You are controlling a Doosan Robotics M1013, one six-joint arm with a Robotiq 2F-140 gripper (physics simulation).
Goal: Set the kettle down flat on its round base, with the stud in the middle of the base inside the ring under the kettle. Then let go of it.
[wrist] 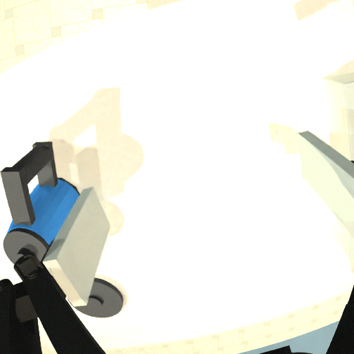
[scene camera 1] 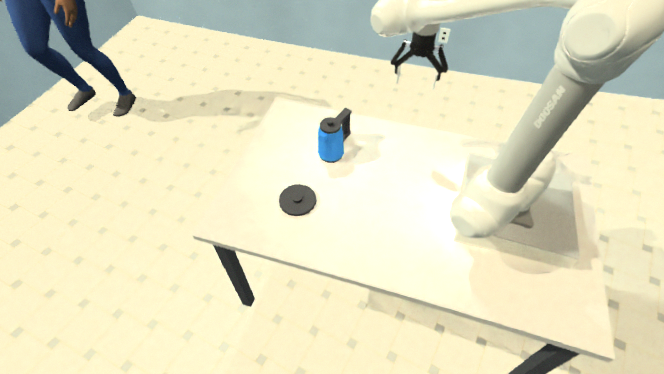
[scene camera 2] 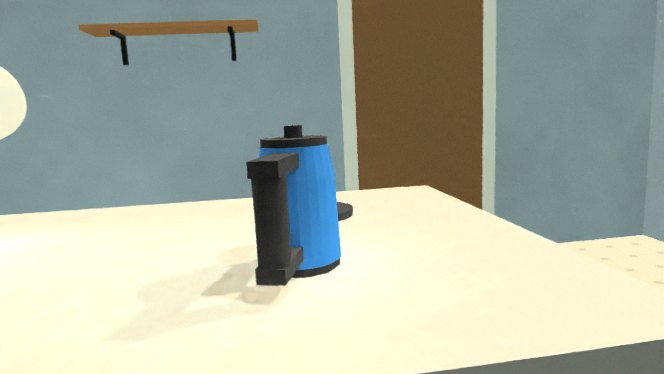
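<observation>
The blue kettle (scene camera 1: pixel 331 145) (scene camera 2: pixel 315 210) (wrist: pixel 52 207), with a black lid and a black handle (scene camera 1: pixel 347 125) (scene camera 2: pixel 271 220) (wrist: pixel 20 195), stands upright on the table, apart from its base. Its underside and the ring there are hidden. The round black base (scene camera 1: pixel 288 205) (scene camera 2: pixel 345 211) (wrist: pixel 112 300) lies flat on the table, nearer the front edge in scene camera 1; the kettle partly hides it in scene camera 2. The stud (scene camera 1: pixel 298 198) shows in the middle of the base. My gripper (scene camera 1: pixel 416 82) (wrist: pixel 200 181) is open and empty, high above and to the right of the kettle in scene camera 1.
The white table (scene camera 1: pixel 380 240) (scene camera 2: pixel 450 300) carries the arm's mounting plate (scene camera 1: pixel 555 225) at its right. The arm (scene camera 1: pixel 545 125) rises from there. A person (scene camera 1: pixel 65 50) stands on the floor beyond the table's far left. A wall shelf (scene camera 2: pixel 170 28) and a brown door (scene camera 2: pixel 417 100) are in the background.
</observation>
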